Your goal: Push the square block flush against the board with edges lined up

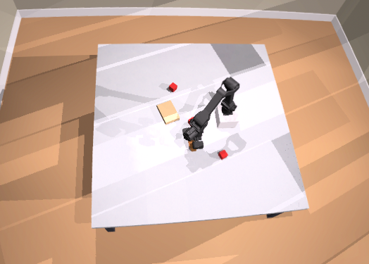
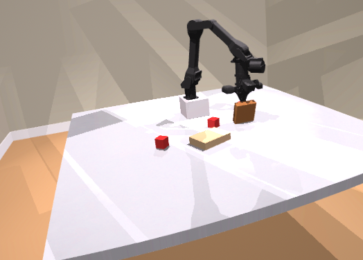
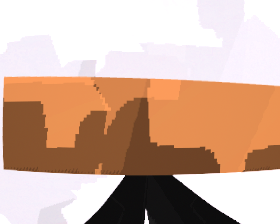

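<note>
Now: gripper tip 3 cm above the orange square block and 1 cm short of it. The rest, counted from my gripper tip: tan board: 24 cm to the right, 12 cm ahead, 6 cm below.
</note>
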